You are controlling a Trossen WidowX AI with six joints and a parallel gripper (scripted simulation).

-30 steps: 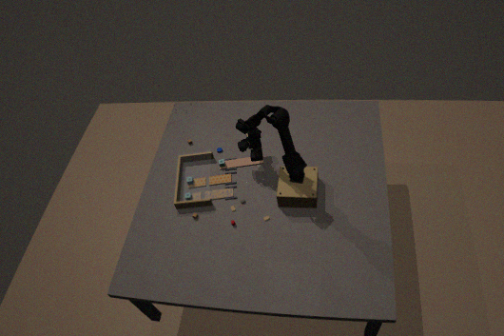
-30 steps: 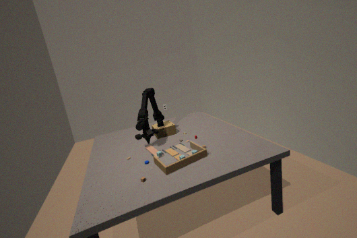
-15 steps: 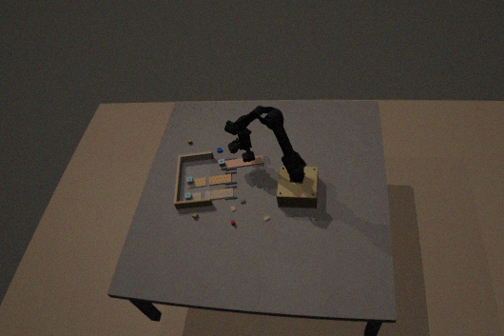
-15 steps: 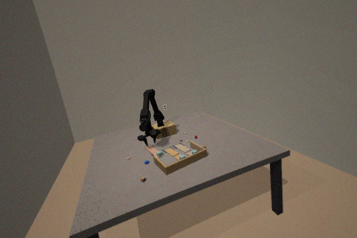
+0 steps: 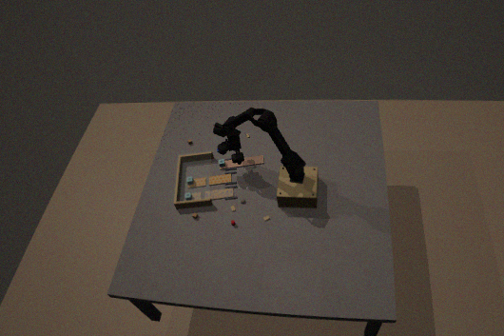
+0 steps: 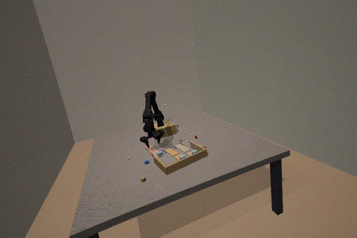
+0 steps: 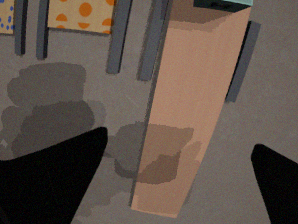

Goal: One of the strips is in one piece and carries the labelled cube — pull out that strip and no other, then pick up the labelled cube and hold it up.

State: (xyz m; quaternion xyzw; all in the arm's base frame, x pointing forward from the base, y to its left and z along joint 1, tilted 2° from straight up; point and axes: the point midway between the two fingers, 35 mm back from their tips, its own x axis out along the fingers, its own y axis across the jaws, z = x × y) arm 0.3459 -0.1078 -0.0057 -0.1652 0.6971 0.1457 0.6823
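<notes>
My gripper tip is 14 cm short of the blue piece, 7 cm to the left of it and 4 cm above it.
</notes>
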